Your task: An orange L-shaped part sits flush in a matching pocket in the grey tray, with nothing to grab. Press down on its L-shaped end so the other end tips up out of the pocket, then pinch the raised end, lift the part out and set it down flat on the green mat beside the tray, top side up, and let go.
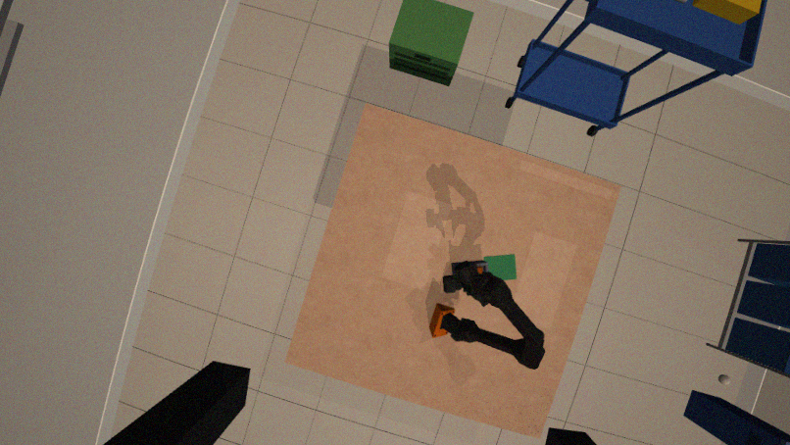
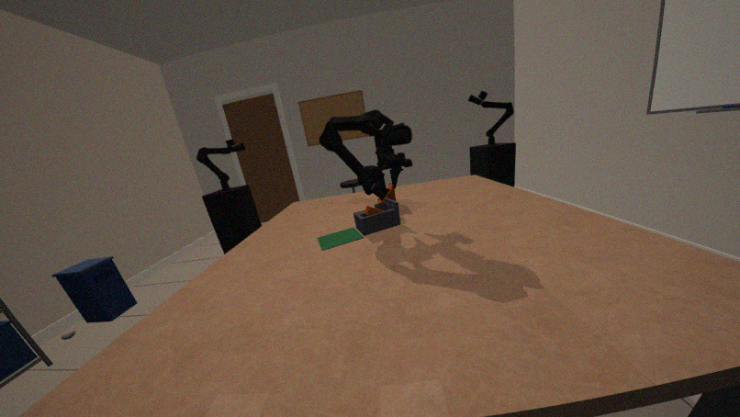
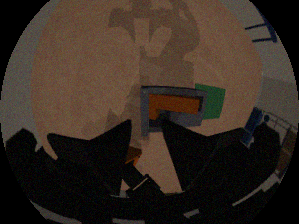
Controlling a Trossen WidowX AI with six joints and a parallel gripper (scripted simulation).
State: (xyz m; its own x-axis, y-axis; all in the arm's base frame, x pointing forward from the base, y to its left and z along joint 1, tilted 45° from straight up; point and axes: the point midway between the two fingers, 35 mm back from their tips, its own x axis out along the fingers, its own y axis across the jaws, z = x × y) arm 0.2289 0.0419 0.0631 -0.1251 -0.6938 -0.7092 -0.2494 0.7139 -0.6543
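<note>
Right now my gripper tip is 90 mm above the orange L-shaped part and 50 mm to the left of it. Also, from my gripper tip: green mat (220 mm to the right, 150 mm below, 50 mm ahead).
</note>
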